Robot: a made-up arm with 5 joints. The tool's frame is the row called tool.
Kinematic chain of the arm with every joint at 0, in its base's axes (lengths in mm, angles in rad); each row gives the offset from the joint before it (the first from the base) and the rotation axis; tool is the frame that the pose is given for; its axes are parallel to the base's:
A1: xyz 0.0 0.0 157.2 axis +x
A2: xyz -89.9 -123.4 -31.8 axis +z
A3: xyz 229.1 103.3 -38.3 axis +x
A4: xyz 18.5 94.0 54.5 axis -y
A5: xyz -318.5 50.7 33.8 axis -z
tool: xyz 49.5 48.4 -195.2
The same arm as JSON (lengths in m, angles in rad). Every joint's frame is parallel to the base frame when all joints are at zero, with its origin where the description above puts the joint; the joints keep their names.
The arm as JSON. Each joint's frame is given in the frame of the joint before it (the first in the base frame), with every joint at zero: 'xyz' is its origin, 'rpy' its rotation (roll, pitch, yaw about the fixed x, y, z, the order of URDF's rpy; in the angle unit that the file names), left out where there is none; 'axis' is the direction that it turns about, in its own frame. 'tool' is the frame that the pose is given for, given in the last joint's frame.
{
  "units": {
    "length": "m",
    "angle": "rad"
  },
  "joints": [
    {
      "name": "A1",
      "type": "revolute",
      "origin": {
        "xyz": [
          0.0,
          0.0,
          0.1572
        ]
      },
      "axis": [
        1.0,
        0.0,
        0.0
      ]
    },
    {
      "name": "A2",
      "type": "revolute",
      "origin": {
        "xyz": [
          -0.0899,
          -0.1234,
          -0.0318
        ]
      },
      "axis": [
        0.0,
        0.0,
        1.0
      ]
    },
    {
      "name": "A3",
      "type": "revolute",
      "origin": {
        "xyz": [
          0.2291,
          0.1033,
          -0.0383
        ]
      },
      "axis": [
        1.0,
        0.0,
        0.0
      ]
    },
    {
      "name": "A4",
      "type": "revolute",
      "origin": {
        "xyz": [
          0.0185,
          0.094,
          0.0545
        ]
      },
      "axis": [
        0.0,
        -1.0,
        0.0
      ]
    },
    {
      "name": "A5",
      "type": "revolute",
      "origin": {
        "xyz": [
          -0.3185,
          0.0507,
          0.0338
        ]
      },
      "axis": [
        0.0,
        0.0,
        -1.0
      ]
    }
  ],
  "tool": {
    "origin": {
      "xyz": [
        0.0495,
        0.0484,
        -0.1952
      ]
    }
  }
}

